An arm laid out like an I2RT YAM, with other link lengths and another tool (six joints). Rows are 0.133 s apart.
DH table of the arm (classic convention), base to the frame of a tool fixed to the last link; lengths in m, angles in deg. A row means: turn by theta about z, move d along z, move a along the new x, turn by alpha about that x. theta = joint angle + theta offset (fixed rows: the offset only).
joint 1: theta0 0, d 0.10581, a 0.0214, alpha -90
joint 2: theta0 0, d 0, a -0.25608, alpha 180
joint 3: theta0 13.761, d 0, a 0.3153, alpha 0
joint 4: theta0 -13.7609, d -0.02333, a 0.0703, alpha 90
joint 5: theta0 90, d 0.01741, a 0, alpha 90
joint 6: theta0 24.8, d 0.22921, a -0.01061, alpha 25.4
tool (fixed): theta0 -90, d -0.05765, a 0, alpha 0
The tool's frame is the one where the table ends.
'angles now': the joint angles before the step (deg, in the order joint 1, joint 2, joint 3, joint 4, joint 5, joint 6). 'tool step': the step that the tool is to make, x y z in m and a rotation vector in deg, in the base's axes. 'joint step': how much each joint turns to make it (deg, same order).
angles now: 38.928, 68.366, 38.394, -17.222, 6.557, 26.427
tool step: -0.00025, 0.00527, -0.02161, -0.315, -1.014, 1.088
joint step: 0.886, 2.557, -2.651, 5.883, 0.509, -0.759
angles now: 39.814, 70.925, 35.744, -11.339, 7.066, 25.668
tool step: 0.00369, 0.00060, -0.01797, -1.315, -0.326, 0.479
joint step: 0.001, 3.331, -0.808, 3.699, 0.560, -1.193
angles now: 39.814, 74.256, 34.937, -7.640, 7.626, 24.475
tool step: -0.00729, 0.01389, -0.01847, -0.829, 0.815, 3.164
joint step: 1.909, 4.358, 0.238, 3.087, -0.778, -0.998
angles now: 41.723, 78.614, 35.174, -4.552, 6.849, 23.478
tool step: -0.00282, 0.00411, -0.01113, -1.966, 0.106, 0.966
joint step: 1.310, 2.708, 0.661, 0.729, 1.264, -0.660
